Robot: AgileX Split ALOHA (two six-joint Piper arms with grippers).
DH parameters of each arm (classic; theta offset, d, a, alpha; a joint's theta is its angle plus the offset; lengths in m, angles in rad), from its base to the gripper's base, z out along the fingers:
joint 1: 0 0.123 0 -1.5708
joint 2: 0.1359 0 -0.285 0
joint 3: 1.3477 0 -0.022 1.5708
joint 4: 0 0.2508 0 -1.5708
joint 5: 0 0 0.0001 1.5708
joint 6: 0 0.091 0 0
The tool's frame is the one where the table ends.
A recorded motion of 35 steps. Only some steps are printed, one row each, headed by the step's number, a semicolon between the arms.
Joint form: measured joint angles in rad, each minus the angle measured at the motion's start. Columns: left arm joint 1, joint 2, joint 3, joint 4, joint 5, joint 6; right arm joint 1, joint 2, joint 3, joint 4, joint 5, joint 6.
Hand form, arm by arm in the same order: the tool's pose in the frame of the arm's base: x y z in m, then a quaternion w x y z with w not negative. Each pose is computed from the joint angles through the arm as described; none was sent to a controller.
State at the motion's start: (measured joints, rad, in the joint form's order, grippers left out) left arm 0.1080 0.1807 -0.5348 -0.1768 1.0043 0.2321; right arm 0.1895 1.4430 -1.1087 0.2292 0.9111 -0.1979
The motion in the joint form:
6: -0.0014 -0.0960 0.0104 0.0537 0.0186 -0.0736; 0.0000 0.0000 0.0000 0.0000 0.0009 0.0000
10: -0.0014 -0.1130 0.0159 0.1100 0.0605 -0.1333; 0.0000 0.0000 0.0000 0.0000 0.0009 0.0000
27: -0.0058 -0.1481 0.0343 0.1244 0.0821 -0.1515; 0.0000 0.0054 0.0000 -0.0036 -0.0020 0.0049
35: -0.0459 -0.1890 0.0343 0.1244 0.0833 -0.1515; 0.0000 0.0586 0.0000 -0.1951 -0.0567 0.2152
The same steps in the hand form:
6: 0.0083 -0.0087 0.2876 0.51458 0.02160 0.85715 0.00655; 0.2794 0.0703 0.2864 0.20349 -0.13809 0.96391 0.10196
10: 0.0040 -0.0049 0.2825 0.49930 -0.00284 0.86624 0.01789; 0.2794 0.0703 0.2864 0.20349 -0.13809 0.96391 0.10196
27: -0.0006 -0.0043 0.2756 0.49681 -0.00844 0.86761 0.01924; 0.2806 0.0702 0.2849 0.20206 -0.13617 0.96463 0.10065
35: -0.0071 -0.0047 0.2753 0.51417 0.00941 0.85757 0.01052; 0.2952 0.0590 0.2694 0.20125 -0.07587 0.97594 0.03583

